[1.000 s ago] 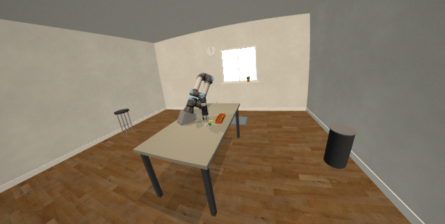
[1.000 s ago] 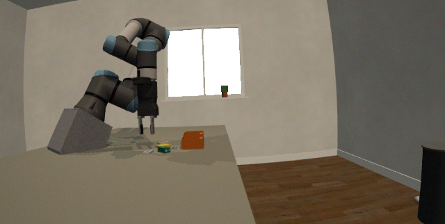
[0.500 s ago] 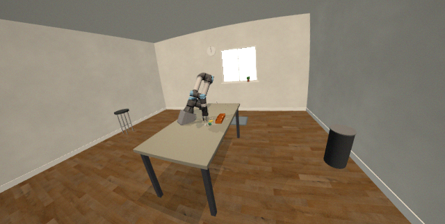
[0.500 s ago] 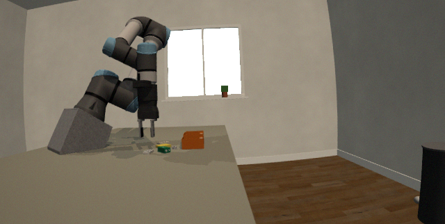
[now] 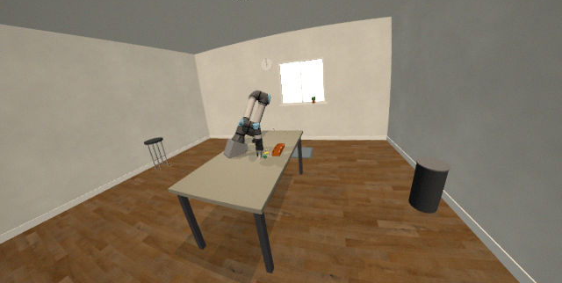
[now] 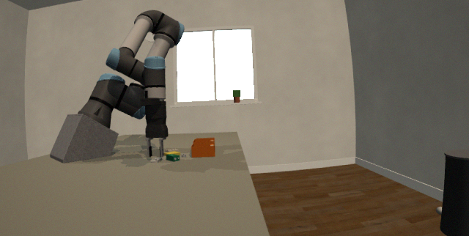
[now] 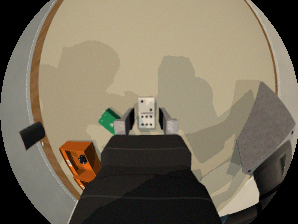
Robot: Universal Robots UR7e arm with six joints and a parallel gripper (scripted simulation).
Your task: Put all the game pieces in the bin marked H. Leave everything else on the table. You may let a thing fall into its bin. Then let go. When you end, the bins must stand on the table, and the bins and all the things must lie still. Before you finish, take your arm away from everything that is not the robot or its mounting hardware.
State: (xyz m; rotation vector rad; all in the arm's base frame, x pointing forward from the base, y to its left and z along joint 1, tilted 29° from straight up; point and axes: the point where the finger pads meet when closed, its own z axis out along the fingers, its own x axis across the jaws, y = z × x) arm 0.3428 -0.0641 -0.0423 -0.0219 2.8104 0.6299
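Right now the white domino is 30 mm below my hand. Round my hand: yellow flat piece: 20 mm ahead, 110 mm to the left, 30 mm below; grey thing: 80 mm ahead, 80 mm to the left, 30 mm below; green block: 60 mm ahead, 10 mm to the left, 20 mm below.
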